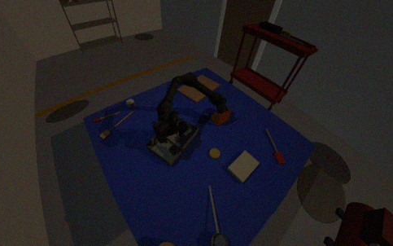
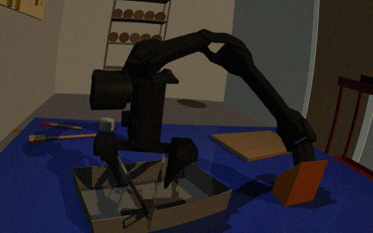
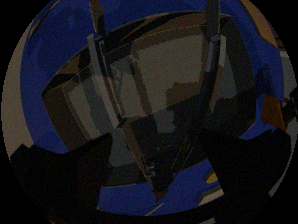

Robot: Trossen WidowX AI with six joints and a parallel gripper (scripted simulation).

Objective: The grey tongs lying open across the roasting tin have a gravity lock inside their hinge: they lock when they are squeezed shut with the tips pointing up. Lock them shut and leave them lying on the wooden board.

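Now: the roasting tin 2 cm behind my gripper tip, 2 cm to the right of it and 3 cm below it. The rest, counted from my gripper tip: white cylinder: 7 cm ahead, 52 cm to the right, 4 cm below; then pale block: 24 cm behind, 39 cm to the left, 5 cm below; then yellow disc: 17 cm behind, 22 cm to the left, 5 cm below.
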